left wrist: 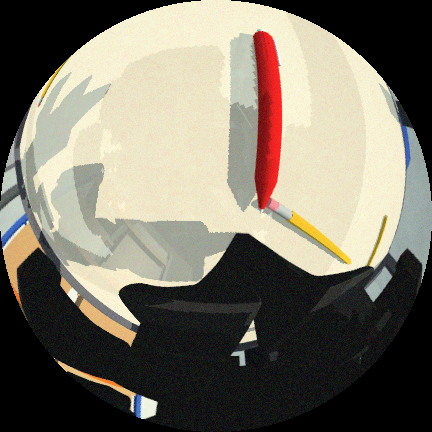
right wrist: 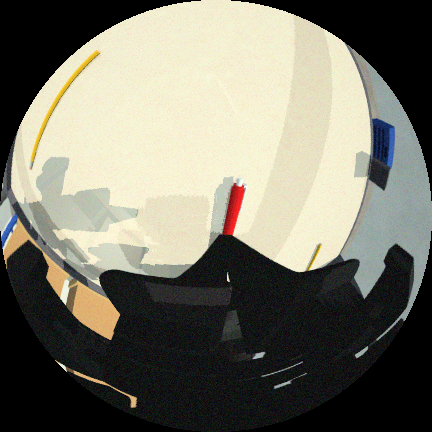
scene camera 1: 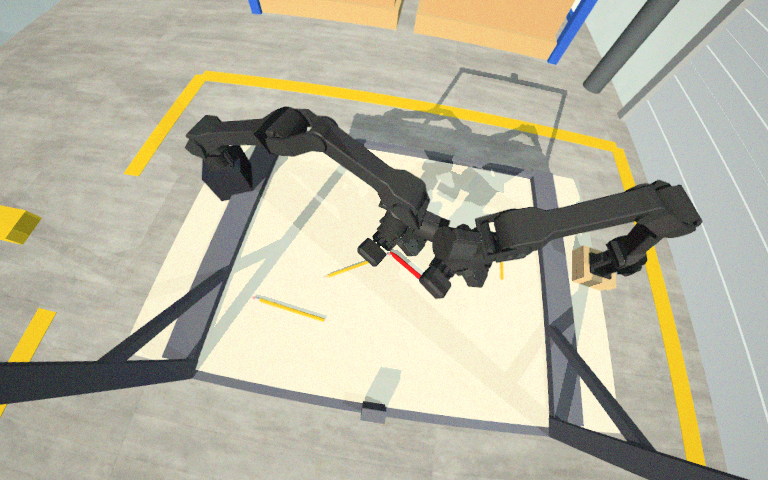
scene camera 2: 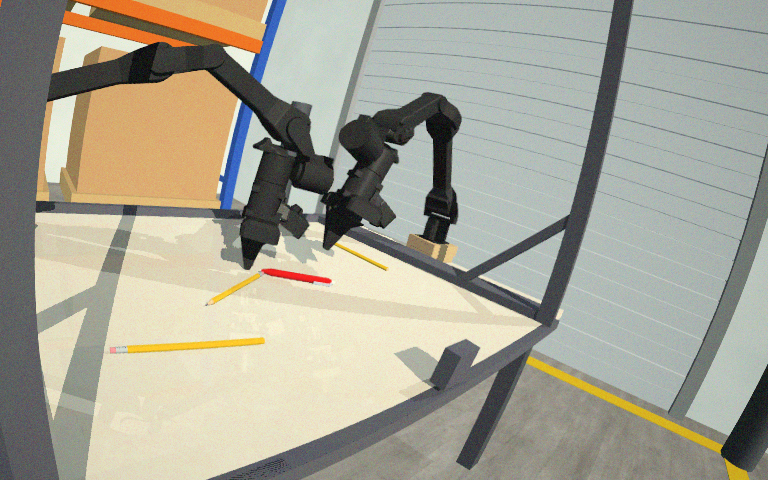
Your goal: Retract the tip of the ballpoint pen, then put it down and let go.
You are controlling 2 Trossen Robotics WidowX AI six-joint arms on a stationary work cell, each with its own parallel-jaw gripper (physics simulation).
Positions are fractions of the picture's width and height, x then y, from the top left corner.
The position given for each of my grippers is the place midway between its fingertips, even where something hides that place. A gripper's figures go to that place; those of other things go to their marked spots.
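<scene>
My right gripper (scene camera 2: 0.42, 0.52), 750 mm from the lens. My left gripper (scene camera 2: 0.32, 0.56), 730 mm from the lens. Dark frame (scene camera 2: 0.44, 0.93), 370 mm from the lens.
</scene>
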